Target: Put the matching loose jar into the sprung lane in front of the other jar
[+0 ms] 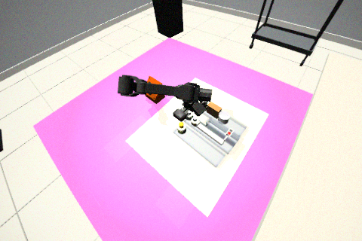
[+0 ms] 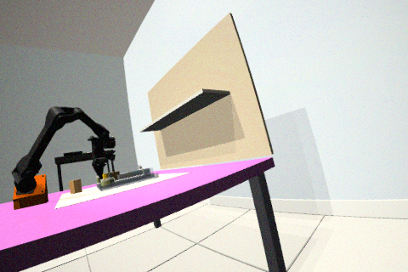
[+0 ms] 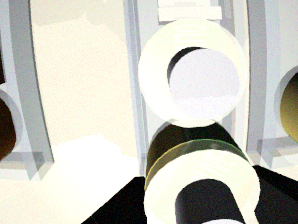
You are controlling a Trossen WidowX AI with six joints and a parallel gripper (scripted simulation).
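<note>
My gripper tip is now 16 cm short of the grey lane unit, 4 cm to the right of it and 4 cm above it. From my gripper tip the other things lie so: grey cylinder 14 cm ahead, 14 cm to the left, 3 cm below; then red puck 22 cm ahead, 6 cm to the left, 2 cm above.
</note>
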